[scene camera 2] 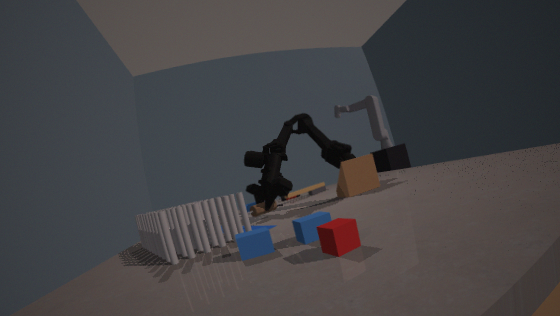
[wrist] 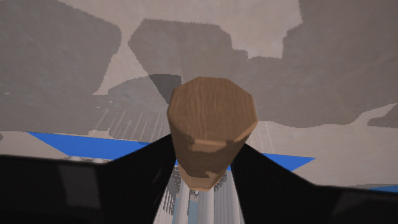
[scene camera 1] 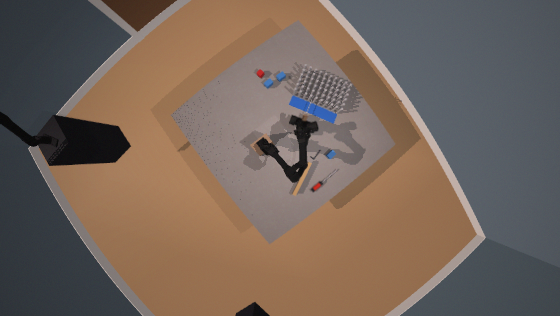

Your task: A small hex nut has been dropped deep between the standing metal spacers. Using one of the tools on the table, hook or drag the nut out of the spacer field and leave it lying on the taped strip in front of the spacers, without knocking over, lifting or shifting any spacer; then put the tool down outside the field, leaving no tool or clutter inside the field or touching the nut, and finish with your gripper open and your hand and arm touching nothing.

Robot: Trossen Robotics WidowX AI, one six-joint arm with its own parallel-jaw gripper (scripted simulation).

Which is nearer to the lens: the red block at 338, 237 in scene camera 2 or the blue block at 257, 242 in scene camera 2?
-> The red block.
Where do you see a blue taped strip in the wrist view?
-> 80, 146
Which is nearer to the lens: the red block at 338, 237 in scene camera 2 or the blue block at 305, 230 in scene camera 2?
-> The red block.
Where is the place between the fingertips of my gripper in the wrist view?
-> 204, 139
